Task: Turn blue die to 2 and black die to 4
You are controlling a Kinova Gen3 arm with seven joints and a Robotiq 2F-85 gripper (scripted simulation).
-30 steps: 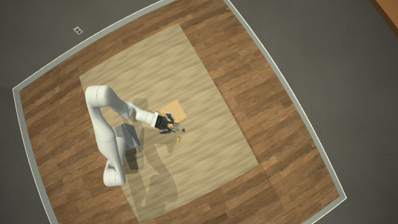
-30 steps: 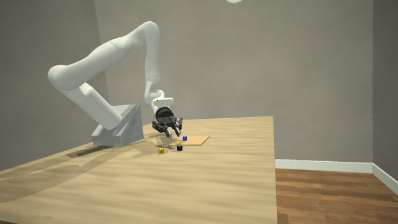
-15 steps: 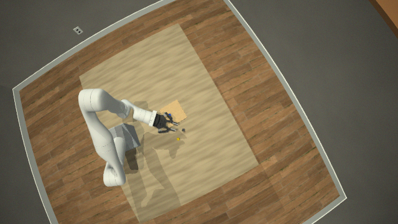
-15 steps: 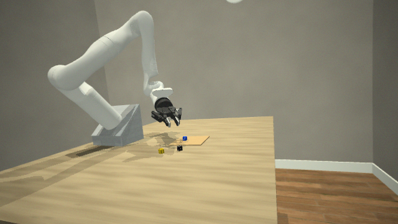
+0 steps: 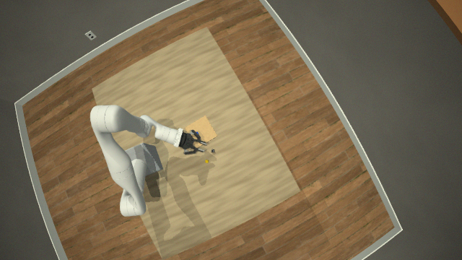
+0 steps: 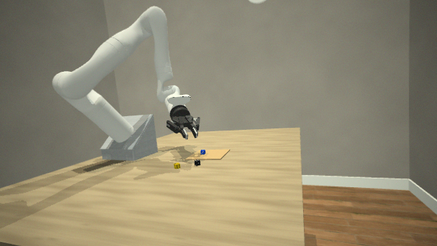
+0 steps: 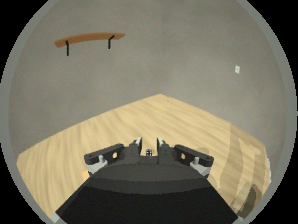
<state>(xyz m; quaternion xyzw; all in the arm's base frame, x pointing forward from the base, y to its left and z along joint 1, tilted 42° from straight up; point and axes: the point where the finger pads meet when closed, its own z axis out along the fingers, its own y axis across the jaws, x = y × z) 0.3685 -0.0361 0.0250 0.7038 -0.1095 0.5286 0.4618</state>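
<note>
The black die is 4 cm ahead of my hand, 3 cm to the right of it and 10 cm below it. From my hand the other things lie so: tan mat: 1 cm ahead, 10 cm to the left, 10 cm below; then yellow die: 2 cm behind, 7 cm to the right, 10 cm below; then blue die: 1 cm behind, 9 cm to the left, 9 cm below.
</note>
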